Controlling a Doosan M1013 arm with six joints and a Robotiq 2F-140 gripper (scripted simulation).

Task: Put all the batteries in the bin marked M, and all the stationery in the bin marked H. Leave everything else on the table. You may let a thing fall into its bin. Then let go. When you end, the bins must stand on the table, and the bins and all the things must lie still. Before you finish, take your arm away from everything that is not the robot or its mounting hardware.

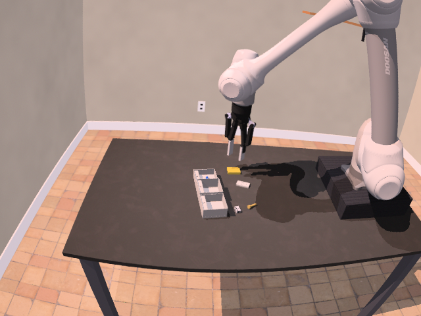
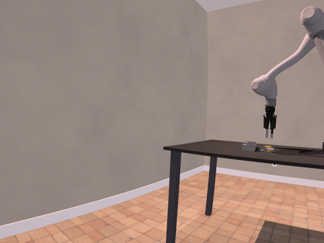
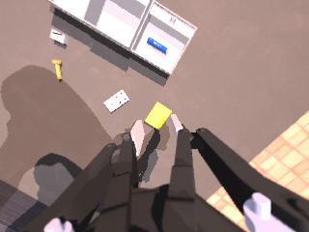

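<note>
My gripper is now 10 cm above the yellow block. The rest, counted from my hand: small white block 10 cm below, 9 cm to the left, 3 cm behind; then three joined white bins 16 cm to the left, 11 cm ahead, 8 cm below; then small blue thing 11 cm ahead, 9 cm below, 8 cm to the left.
</note>
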